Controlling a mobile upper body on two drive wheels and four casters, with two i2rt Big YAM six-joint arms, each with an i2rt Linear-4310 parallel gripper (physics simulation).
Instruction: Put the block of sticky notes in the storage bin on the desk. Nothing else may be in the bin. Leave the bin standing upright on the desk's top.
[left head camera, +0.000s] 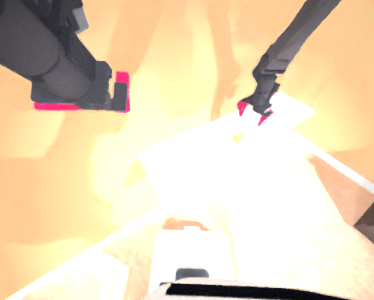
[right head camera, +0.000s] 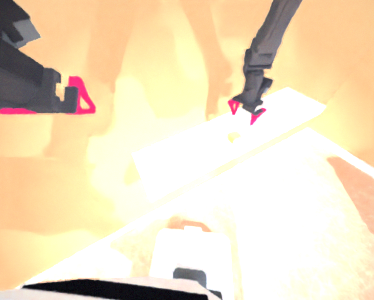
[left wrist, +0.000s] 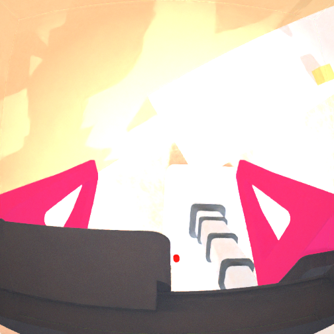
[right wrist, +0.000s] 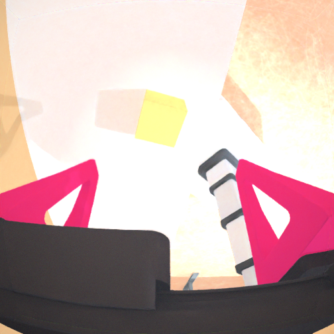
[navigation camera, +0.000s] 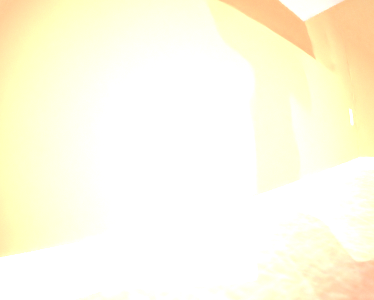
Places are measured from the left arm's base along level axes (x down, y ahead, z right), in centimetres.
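Pixels of known places: left gripper, fingertip midpoint: (left head camera: 105, 107) (right head camera: 73, 110); right gripper, fingertip midpoint: (left head camera: 249, 120) (right head camera: 242, 119).
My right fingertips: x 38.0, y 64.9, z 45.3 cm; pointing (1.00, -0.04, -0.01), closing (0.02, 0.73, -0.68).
Note:
Behind a point stands the place of what it marks.
A small yellow block (left head camera: 238, 137) @[x 47.3, y 62.8, z 42.6 cm] (right head camera: 233, 136) @[x 47.3, y 63.2, z 42.9 cm] (left wrist: 323, 74) (right wrist: 161, 120), which looks like the sticky notes, lies on the white desk top (left head camera: 175, 165) @[x 51.0, y 47.2, z 11.6 cm] (right head camera: 170, 165) @[x 51.0, y 47.2, z 13.4 cm] (left wrist: 225, 90) (right wrist: 65, 60). My right gripper (left head camera: 250, 119) @[x 38.1, y 64.9, z 45.3 cm] (right head camera: 243, 118) @[x 38.1, y 64.9, z 45.3 cm] (right wrist: 166, 166) is open and empty above the desk, near the block. In the right wrist view the block shows beyond the fingertips, not between them. My left gripper (left wrist: 166, 167) is open and empty, away from the block, at the upper left of the head views. I cannot make out the storage bin; the white areas are heavily overexposed.
A white body part with a dark slot (left head camera: 192, 273) @[x 111.0, y 8.1, z 22.5 cm] (right head camera: 190, 275) @[x 111.0, y 7.4, z 23.1 cm] stands below the desk in the head views. A pale column with dark bands (left wrist: 222, 245) (right wrist: 231, 200) shows in the wrist views. The navigation camera is mostly washed out.

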